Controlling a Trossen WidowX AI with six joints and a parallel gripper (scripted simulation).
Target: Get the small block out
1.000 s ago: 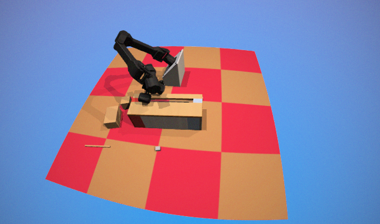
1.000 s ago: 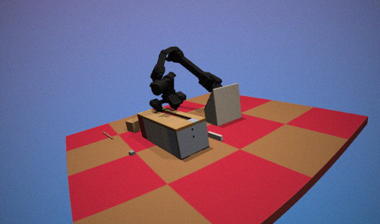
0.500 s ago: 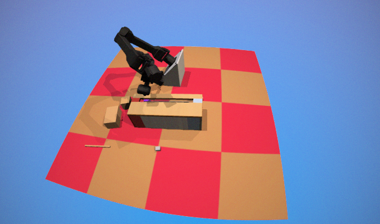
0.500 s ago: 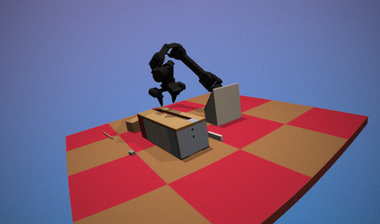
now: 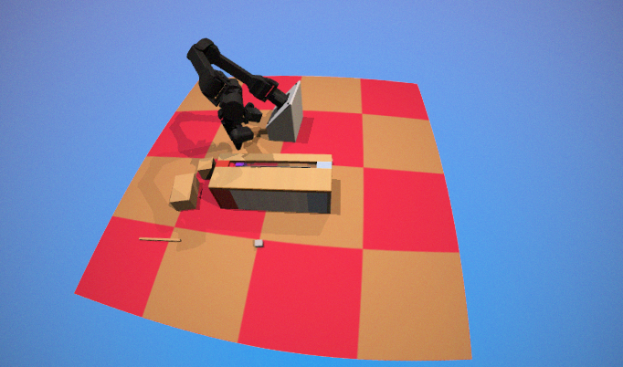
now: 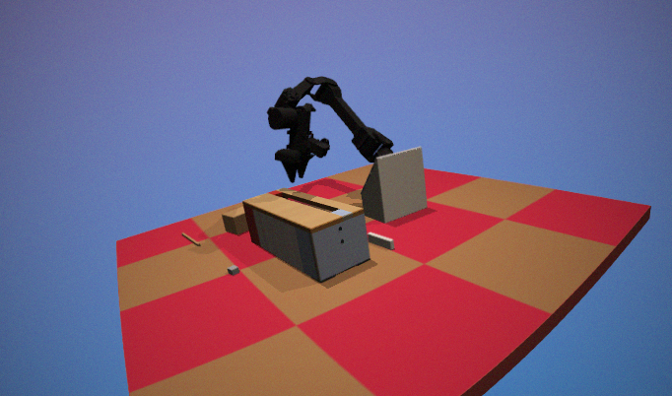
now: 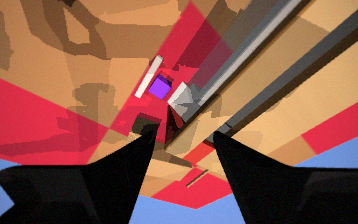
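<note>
Now: gripper tip 14 cm above the purple block, 3 cm past it and 2 cm to the left of it. From my gripper tip the other things lie so: thin stick: 31 cm ahead, 26 cm to the right, 15 cm below; then box: 13 cm to the left, 9 cm below, 4 cm ahead; then tan block: 21 cm to the right, 13 cm below, 12 cm ahead.
</note>
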